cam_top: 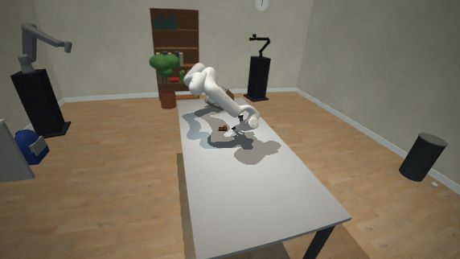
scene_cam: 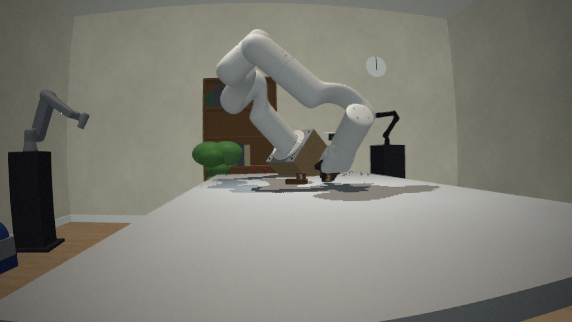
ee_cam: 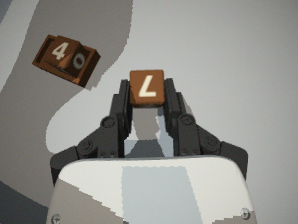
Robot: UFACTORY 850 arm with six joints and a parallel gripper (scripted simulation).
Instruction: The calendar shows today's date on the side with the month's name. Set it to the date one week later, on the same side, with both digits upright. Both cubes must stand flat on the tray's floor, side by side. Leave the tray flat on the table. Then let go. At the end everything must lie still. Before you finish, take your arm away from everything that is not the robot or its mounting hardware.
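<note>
Now: the tray 70 mm behind my hand, 90 mm to the right of it and 20 mm below it. From my hand the other things lie so: brown cube 20 mm behind, 10 mm below.
</note>
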